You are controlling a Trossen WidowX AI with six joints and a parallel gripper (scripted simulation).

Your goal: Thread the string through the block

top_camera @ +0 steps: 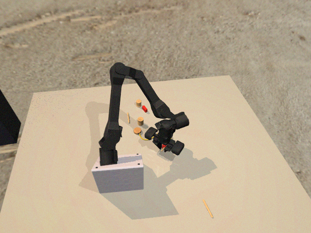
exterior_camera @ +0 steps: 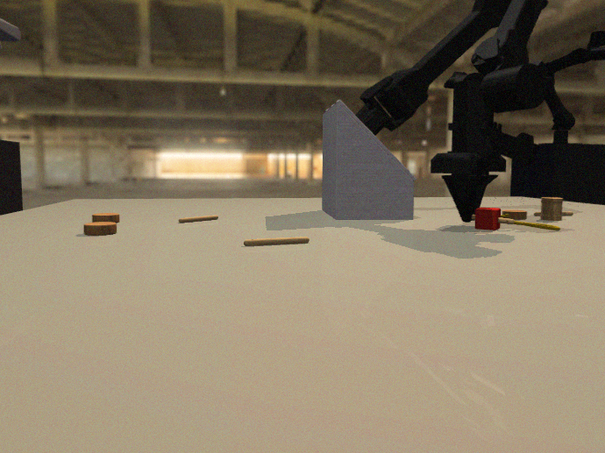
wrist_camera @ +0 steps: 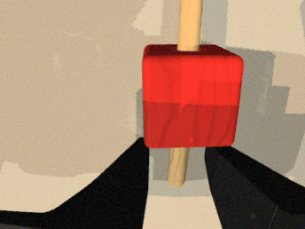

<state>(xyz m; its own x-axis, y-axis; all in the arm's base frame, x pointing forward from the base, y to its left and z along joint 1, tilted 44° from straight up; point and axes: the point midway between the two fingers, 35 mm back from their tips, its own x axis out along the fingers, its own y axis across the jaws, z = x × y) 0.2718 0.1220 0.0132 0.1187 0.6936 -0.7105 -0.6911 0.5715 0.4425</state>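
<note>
My gripper tip is now 2 cm to the right of the red cube, 2 cm short of it and 1 cm below it. Also, from my gripper tip: round wooden button (15 cm to the left, 10 cm behind).
</note>
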